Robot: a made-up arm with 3 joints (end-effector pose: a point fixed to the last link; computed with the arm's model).
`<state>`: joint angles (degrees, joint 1 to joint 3).
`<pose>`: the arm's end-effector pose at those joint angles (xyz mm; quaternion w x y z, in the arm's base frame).
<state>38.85 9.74 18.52</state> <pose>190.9 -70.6 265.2 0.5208 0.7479 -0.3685 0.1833</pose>
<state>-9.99 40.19 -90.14</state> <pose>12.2 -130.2 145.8 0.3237 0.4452 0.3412 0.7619</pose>
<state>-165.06 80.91 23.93</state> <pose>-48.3 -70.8 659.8 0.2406 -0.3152 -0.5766 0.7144</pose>
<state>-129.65 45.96 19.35</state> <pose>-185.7 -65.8 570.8 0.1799 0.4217 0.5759 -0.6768</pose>
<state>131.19 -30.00 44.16</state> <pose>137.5 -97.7 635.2 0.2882 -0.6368 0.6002 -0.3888</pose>
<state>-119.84 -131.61 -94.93</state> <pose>-220.4 -81.7 588.2 0.6972 -0.0936 0.6065 -0.3706</pose>
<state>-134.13 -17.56 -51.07</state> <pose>-192.3 -112.9 610.2 0.3593 0.5010 0.6523 -0.4409</pose>
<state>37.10 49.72 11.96</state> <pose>166.4 -71.2 242.9 0.5979 0.6854 -0.0628 0.4109</pose>
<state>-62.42 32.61 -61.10</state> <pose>-220.6 -121.2 279.2 0.3196 0.7948 0.4546 0.2439</pose>
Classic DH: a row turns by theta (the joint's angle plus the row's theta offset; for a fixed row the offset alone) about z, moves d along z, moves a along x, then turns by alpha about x. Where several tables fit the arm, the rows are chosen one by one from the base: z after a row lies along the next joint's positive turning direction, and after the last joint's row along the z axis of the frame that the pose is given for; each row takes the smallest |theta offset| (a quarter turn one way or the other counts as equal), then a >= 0, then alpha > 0; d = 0 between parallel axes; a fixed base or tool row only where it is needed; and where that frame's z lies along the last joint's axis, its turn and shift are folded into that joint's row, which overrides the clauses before.
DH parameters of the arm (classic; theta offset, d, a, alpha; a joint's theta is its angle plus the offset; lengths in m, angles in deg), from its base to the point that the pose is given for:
base (fixed): 0 0.43 0.01 90
joint 1: -3.07 0.0864 0.0332 -93.52
joint 2: -49.33 -0.2228 0.0401 -143.87
joint 3: -38.43 0.0229 -0.0371 -106.13
tool (fixed): -4.64 -0.0349 0 0

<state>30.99 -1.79 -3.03</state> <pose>164.2 -81.7 229.3 0.5870 0.6955 -0.3475 0.2257</pose>
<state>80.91 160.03 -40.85</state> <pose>278.6 -100.7 411.0 0.2532 -0.3052 0.6503 0.6479</pose>
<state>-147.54 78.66 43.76</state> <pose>-115.6 -54.7 623.0 0.0691 -0.2653 -0.6312 0.7255</pose>
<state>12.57 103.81 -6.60</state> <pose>64.6 -99.8 185.4 0.3861 0.5403 0.4674 0.5836</pose>
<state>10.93 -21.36 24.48</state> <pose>109.6 -84.5 205.7 0.5123 0.7019 -0.4541 -0.1966</pose>
